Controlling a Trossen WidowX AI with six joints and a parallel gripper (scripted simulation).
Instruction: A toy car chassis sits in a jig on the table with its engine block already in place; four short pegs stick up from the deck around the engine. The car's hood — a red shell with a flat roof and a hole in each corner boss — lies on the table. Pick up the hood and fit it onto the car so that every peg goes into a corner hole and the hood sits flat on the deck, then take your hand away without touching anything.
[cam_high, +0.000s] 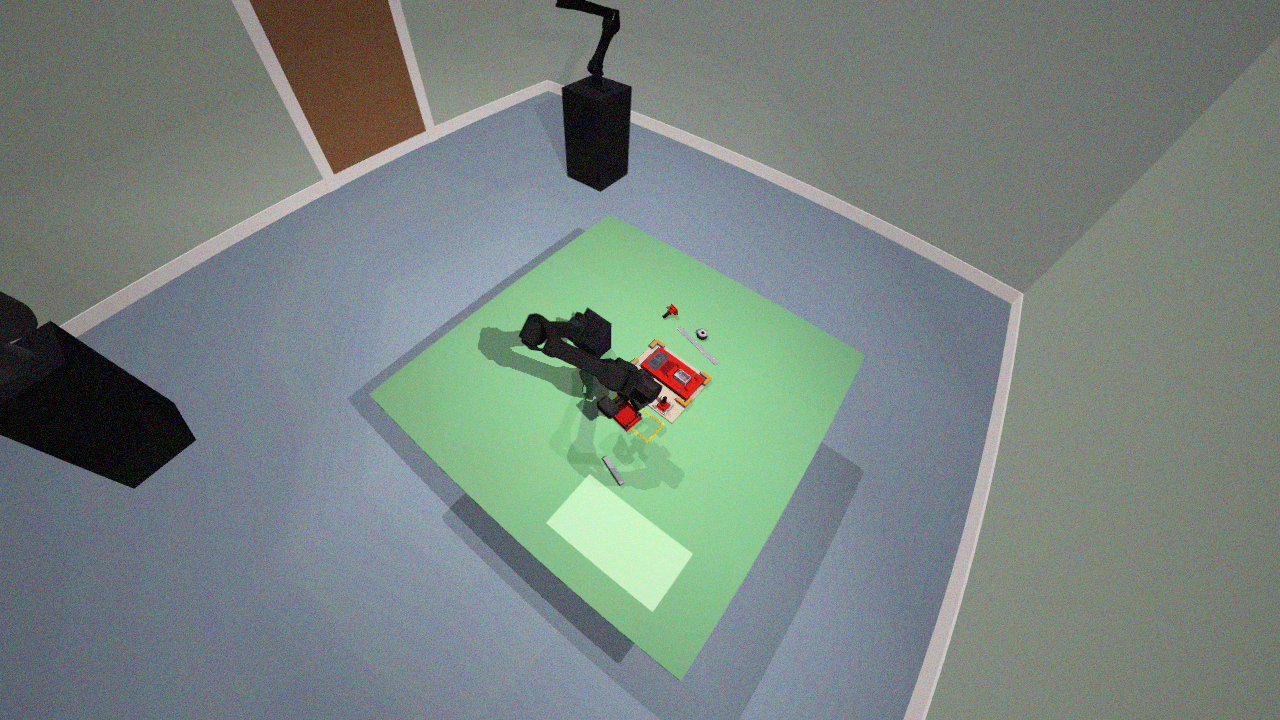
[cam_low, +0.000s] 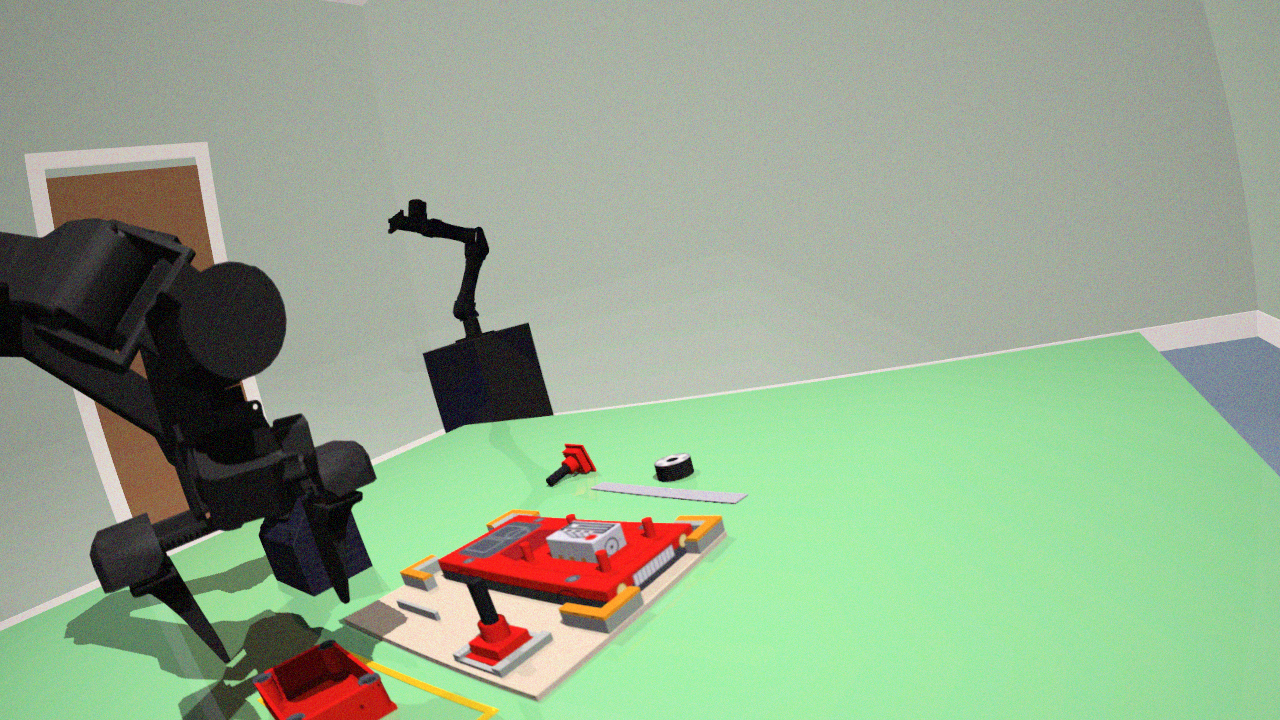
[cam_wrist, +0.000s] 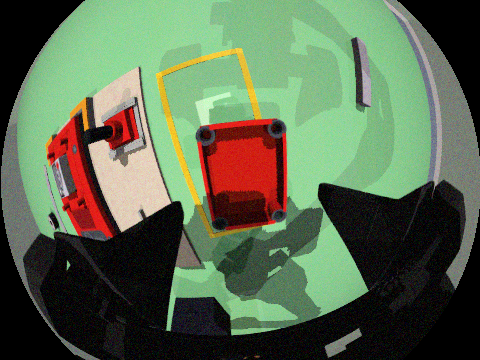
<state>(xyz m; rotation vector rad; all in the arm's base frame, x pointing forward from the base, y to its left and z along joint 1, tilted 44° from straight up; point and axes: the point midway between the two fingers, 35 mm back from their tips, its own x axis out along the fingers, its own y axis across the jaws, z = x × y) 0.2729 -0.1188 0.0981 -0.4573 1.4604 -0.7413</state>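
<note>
The red hood is 50 mm below my gripper tip. Also, from my gripper tip: grey engine block (80 mm ahead, 230 mm to the left, 40 mm below); grey bar (90 mm ahead, 170 mm to the right, 60 mm below); jig (30 mm ahead, 210 mm to the left, 50 mm below).
</note>
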